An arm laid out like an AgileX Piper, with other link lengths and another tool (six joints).
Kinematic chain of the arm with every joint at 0, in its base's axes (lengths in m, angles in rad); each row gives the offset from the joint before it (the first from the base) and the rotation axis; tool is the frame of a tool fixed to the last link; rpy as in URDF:
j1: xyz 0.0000 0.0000 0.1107 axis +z
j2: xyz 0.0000 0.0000 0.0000 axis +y
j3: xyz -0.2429 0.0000 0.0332 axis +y
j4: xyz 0.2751 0.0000 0.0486 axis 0.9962 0 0.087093
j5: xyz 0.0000 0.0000 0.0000 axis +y
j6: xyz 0.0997 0.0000 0.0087 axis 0.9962 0 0.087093
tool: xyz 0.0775 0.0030 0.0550 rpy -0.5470 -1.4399 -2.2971
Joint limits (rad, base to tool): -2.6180..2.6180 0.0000..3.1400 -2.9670..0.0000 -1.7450..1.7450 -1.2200..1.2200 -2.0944..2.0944
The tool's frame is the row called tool.
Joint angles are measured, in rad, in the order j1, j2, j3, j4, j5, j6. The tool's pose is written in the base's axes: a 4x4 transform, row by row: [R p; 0 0 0 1], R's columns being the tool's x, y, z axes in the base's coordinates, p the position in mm. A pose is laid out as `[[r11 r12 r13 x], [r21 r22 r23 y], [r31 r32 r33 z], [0 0 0 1]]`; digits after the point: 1 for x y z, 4 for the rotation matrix.
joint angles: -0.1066, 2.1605, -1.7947, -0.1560, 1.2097, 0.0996
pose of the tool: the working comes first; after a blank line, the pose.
Where each joint sits with the arm in this pose, in the base's axes (m; each line is computed from the numbers above, not from the rounded line before):
j1: 0.0000 0.0000 0.1107
j2: 0.0000 0.0000 0.1107
j3: 0.1617 -0.0173 0.2941
j4: 0.4345 -0.0465 0.2411
j5: 0.4345 -0.0465 0.2411
j6: 0.4414 -0.0619 0.1424
the tool: 0.4949 -0.0787 0.0657

[[0.9640 -0.2255 0.1408 494.9], [-0.2438 -0.9611 0.1297 -78.7], [0.1061 -0.1594 -0.9815 65.7], [0 0 0 1]]
